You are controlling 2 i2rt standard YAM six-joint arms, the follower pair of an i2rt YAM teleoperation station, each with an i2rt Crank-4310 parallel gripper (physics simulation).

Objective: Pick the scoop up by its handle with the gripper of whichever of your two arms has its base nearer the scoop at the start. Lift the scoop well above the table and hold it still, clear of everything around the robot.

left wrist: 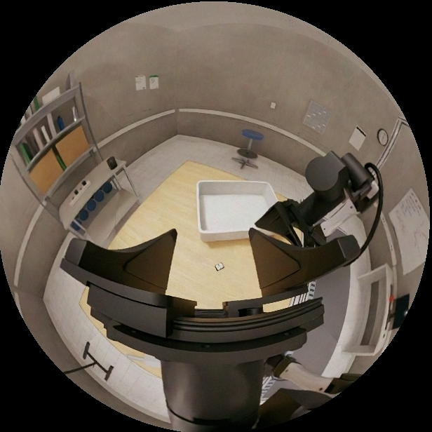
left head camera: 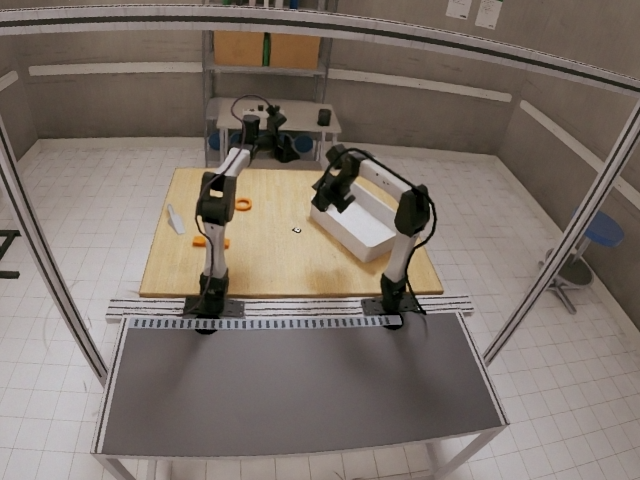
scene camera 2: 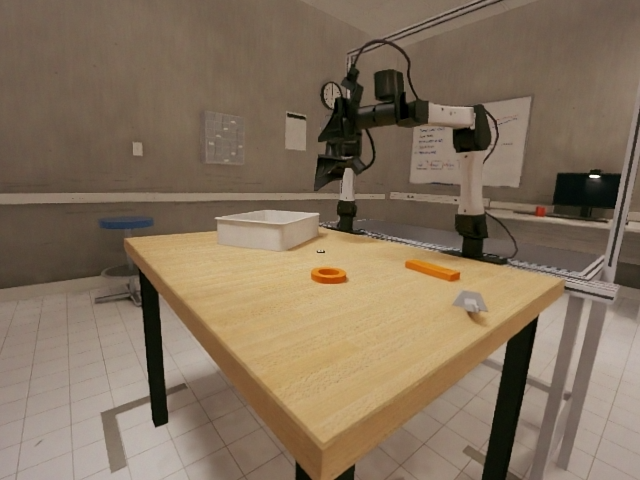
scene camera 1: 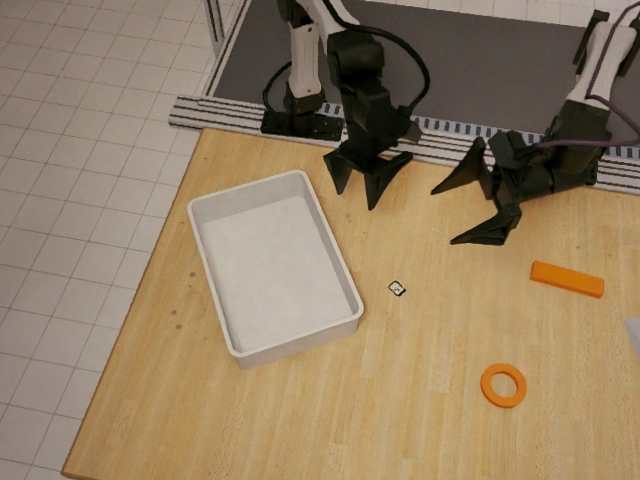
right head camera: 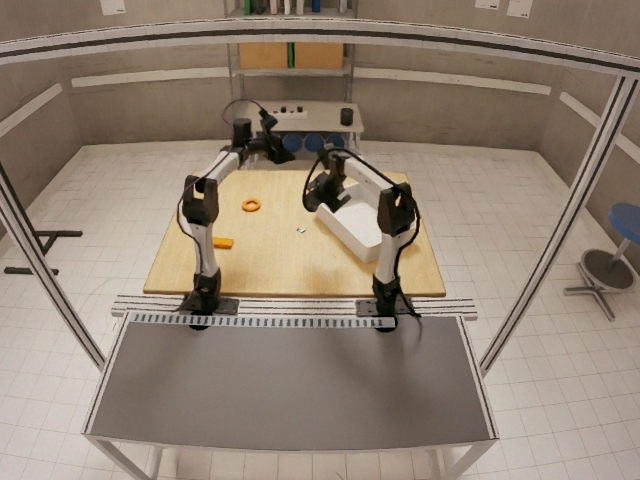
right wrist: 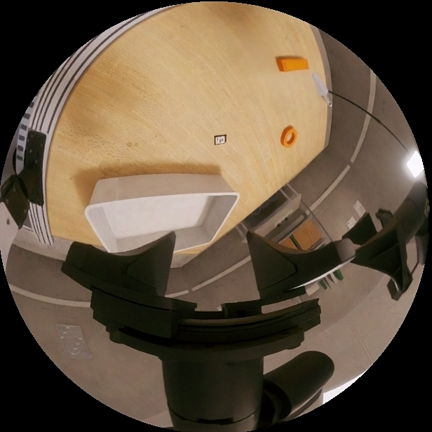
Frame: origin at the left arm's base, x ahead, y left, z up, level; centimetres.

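Where they show: left gripper, fingertip midpoint: (left head camera: 293, 152) (scene camera 2: 324, 141) (scene camera 1: 440, 217) (right head camera: 290, 153); right gripper, fingertip midpoint: (scene camera 2: 315, 185) (scene camera 1: 355, 201); left arm's base, link origin: (left head camera: 214, 308) (scene camera 2: 471, 258) (right head camera: 210, 305); right arm's base, link origin: (left head camera: 388, 306) (scene camera 2: 345, 231) (scene camera 1: 302, 127) (right head camera: 384, 307).
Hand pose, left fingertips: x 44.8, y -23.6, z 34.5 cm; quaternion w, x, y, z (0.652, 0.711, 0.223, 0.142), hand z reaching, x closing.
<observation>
Each offset is from my left fingertips to the top centre of the thing. "spot": to the spot under its first point. Level surfaces: height alone.
The scoop @[dx -1.6, dy +46.4, dz -30.1 cm] (left head camera: 175, 222) (scene camera 2: 471, 301) (right wrist: 321, 88) has a pale grey blade and a light handle. It lies on the table @[dz -33.6 cm] (left head camera: 268, 268) near the left edge in the left head camera, beyond the orange bar. In scene camera 1 part of the blade @[spot: dx -5.9, dy +42.1, dz -32.5 cm] (scene camera 1: 634, 333) shows at the right edge. In the right head camera the left arm largely hides it. My left gripper (scene camera 1: 441, 218) (left wrist: 212, 229) is open and empty, high above the table and well away from the scoop. My right gripper (scene camera 1: 355, 200) (right wrist: 210, 232) is open and empty, raised near the white tray, farther from the scoop.
A white tray @[dx +0.9, dy -29.6, dz -24.6 cm] (left head camera: 356, 222) (scene camera 1: 273, 268) stands on the right of the table in the head views. An orange bar @[dx -14.5, dy +28.9, dz -31.5 cm] (scene camera 1: 567, 279) (scene camera 2: 432, 269) lies near the scoop. An orange ring @[dx +11.4, dy +19.3, dz -32.0 cm] (scene camera 1: 503, 407) (scene camera 2: 328, 282) and a small marker tile @[dx -3.2, dy -4.1, dz -33.3 cm] (scene camera 1: 397, 288) also lie on the table.
</observation>
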